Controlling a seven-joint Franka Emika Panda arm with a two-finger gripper.
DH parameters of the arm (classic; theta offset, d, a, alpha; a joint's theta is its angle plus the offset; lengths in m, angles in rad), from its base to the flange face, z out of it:
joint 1: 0 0.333 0 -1.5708
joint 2: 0 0 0 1.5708
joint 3: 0 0.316 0.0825 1.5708
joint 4: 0 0 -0.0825 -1.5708
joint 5: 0 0.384 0 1.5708
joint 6: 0 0 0.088 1.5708
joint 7: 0 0.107 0 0
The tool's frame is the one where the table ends.
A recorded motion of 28 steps. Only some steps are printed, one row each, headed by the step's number.
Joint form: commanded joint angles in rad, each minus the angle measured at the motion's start. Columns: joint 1, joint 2, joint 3, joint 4, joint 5, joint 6, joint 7.
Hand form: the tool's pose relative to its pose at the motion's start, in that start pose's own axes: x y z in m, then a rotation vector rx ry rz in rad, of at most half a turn. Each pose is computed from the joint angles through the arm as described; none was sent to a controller.
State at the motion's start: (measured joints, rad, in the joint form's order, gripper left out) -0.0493 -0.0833 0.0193 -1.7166 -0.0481 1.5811 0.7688
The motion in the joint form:
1: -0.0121 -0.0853 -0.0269 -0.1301 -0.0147 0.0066 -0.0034
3: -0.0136 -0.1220 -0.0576 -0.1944 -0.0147 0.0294 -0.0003
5: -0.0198 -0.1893 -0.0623 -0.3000 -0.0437 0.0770 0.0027
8: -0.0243 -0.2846 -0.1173 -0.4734 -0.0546 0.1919 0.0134
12: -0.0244 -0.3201 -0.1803 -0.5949 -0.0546 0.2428 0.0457
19: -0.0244 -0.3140 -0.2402 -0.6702 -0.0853 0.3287 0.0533
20: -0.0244 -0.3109 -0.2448 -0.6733 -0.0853 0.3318 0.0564
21: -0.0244 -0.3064 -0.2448 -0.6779 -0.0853 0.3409 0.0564
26: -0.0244 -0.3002 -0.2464 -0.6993 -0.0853 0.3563 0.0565
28: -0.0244 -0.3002 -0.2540 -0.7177 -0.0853 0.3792 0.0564
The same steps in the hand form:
1: -0.0068 0.0353 0.0195 -0.0344 -0.0227 0.0324
3: -0.0046 0.0549 0.0314 -0.0324 -0.0335 0.0647
5: -0.0148 0.0730 0.0466 -0.0445 -0.0107 0.0720
8: -0.0187 0.1102 0.0799 -0.0099 0.0025 0.1261
12: -0.0188 0.1400 0.1219 -0.0114 -0.0493 0.2046
19: -0.0084 0.1610 0.1562 -0.0122 -0.0492 0.2474
20: -0.0074 0.1623 0.1590 -0.0132 -0.0529 0.2541
21: -0.0071 0.1615 0.1621 -0.0135 -0.0526 0.2534
26: -0.0090 0.1613 0.1733 -0.0207 -0.0623 0.2520
28: -0.0092 0.1635 0.1804 -0.0148 -0.0621 0.2565

